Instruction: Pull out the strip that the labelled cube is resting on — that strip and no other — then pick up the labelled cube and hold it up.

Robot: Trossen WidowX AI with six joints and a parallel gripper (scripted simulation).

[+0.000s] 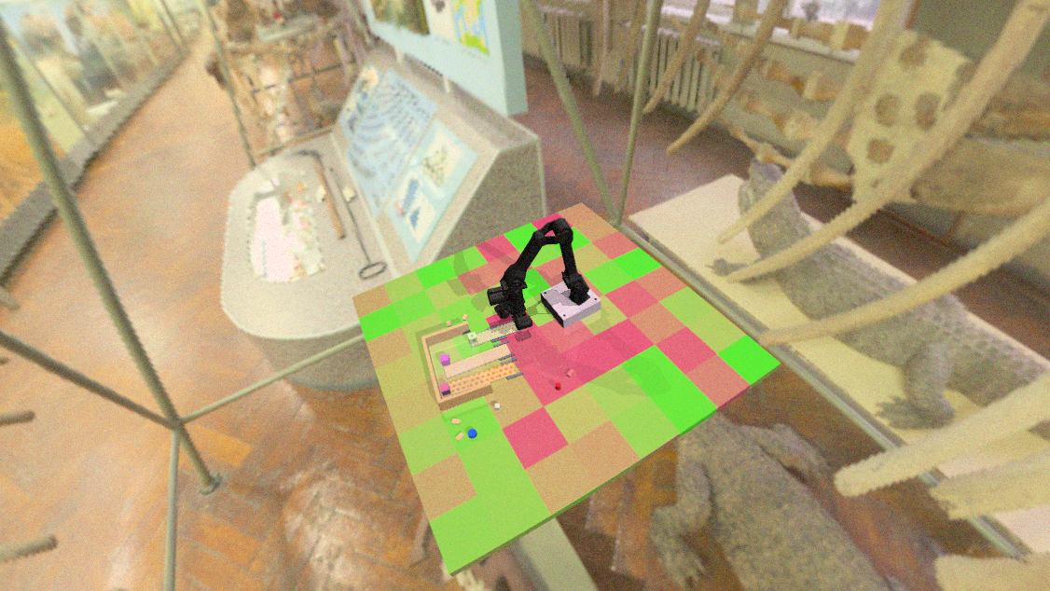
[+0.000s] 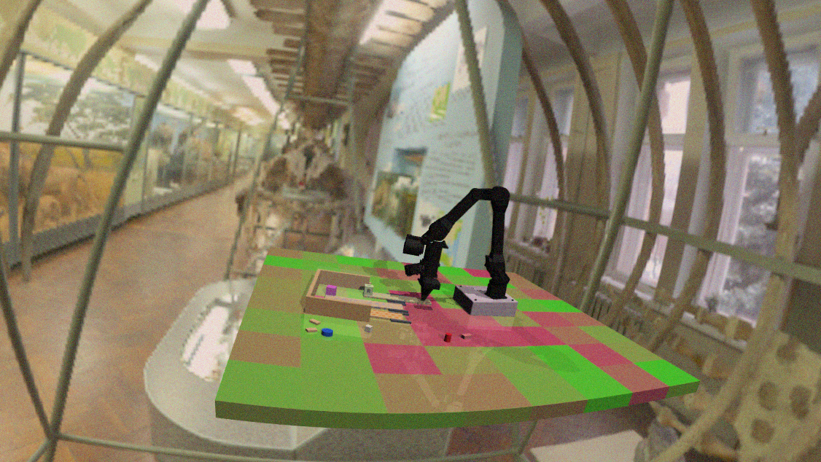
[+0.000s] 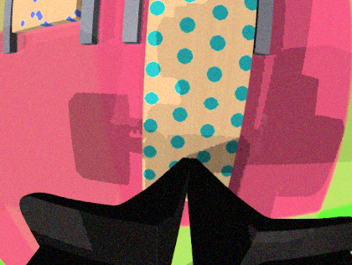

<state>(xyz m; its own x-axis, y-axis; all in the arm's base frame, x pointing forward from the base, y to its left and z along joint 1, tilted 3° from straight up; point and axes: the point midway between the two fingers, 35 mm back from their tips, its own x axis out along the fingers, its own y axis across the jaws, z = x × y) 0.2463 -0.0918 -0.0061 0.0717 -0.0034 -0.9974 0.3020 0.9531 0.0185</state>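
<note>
Now: gripper tip 190 mm short of the labelled cube, 60 mm to the left of it and 10 mm below it. From my gripper tip the other things lie so: blue disc 410 mm ahead, 280 mm to the left; then red cylinder 80 mm ahead, 330 mm to the left, 10 mm above; then blue-speckled strip 230 mm ahead, 30 mm to the left.
</note>
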